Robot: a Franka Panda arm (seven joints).
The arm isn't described. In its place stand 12 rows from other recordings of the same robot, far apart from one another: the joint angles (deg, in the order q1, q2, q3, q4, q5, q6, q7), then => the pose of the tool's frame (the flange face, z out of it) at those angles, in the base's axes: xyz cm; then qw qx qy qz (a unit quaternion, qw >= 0).
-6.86 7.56 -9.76 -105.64 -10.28 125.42 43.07 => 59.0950 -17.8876 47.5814 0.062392 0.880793 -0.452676 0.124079
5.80 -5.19 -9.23 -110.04 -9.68 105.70 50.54 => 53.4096 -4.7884 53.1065 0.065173 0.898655 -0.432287 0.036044
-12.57 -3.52 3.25 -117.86 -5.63 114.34 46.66 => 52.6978 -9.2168 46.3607 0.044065 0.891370 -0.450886 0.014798
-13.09 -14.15 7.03 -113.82 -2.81 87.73 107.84 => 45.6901 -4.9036 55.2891 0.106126 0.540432 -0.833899 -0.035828
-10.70 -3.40 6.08 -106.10 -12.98 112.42 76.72 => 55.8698 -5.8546 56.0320 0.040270 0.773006 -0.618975 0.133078
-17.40 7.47 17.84 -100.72 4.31 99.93 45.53 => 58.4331 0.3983 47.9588 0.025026 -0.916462 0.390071 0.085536
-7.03 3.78 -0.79 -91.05 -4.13 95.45 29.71 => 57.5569 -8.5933 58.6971 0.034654 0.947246 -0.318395 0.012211
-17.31 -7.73 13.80 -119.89 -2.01 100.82 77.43 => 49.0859 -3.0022 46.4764 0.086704 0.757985 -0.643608 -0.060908
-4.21 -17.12 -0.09 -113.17 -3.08 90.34 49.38 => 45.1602 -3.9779 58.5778 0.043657 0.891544 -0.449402 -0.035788
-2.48 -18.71 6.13 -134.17 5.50 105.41 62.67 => 42.5891 3.6335 44.6724 0.024562 0.855964 -0.508719 -0.089041
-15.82 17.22 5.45 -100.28 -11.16 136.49 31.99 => 65.6720 -12.7904 43.4665 0.032066 0.935787 -0.304621 0.174589
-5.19 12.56 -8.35 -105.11 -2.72 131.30 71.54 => 62.1440 -14.5123 43.6432 0.027324 -0.742457 0.658202 -0.121578
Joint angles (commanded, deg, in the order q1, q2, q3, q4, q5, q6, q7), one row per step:
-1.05 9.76 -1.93 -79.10 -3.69 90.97 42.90
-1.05 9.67 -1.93 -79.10 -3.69 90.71 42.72
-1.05 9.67 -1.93 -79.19 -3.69 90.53 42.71
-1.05 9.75 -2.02 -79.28 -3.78 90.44 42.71
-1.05 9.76 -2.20 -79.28 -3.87 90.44 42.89
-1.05 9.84 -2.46 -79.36 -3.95 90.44 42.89
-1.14 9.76 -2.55 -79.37 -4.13 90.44 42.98
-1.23 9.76 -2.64 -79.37 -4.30 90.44 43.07
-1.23 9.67 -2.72 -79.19 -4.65 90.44 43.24
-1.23 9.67 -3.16 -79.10 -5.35 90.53 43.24
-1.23 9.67 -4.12 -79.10 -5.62 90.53 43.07
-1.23 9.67 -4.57 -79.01 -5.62 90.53 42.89
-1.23 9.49 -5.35 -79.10 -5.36 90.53 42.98
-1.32 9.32 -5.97 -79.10 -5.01 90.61 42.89
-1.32 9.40 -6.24 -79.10 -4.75 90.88 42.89
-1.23 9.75 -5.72 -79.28 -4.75 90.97 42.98
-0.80 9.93 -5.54 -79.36 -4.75 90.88 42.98
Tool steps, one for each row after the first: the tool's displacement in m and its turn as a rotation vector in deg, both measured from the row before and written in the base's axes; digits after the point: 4 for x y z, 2 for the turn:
-0.0009 0.0000 0.0005 0.01 0.18 0.16
-0.0003 0.0000 -0.0010 0.01 0.27 0.00
0.0001 -0.0010 -0.0017 -0.09 0.26 -0.10
-0.0001 -0.0019 -0.0001 -0.12 0.00 -0.36
0.0002 -0.0027 -0.0015 -0.12 0.17 -0.26
-0.0005 -0.0021 0.0008 -0.19 -0.07 -0.27
-0.0002 -0.0021 0.0000 -0.18 0.00 -0.27
-0.0005 -0.0014 0.0025 -0.37 -0.26 -0.25
-0.0003 -0.0055 0.0011 -0.79 -0.13 -0.44
-0.0010 -0.0097 0.0002 -0.43 0.04 -0.78
-0.0005 -0.0043 0.0008 -0.09 -0.07 -0.26
-0.0018 -0.0070 0.0012 0.14 -0.13 -0.85
-0.0016 -0.0062 0.0020 0.23 -0.28 -0.59
0.0006 -0.0021 -0.0004 0.18 -0.22 -0.23
0.0027 0.0058 -0.0051 0.11 0.43 0.52
0.0015 0.0062 -0.0027 0.05 0.35 0.60

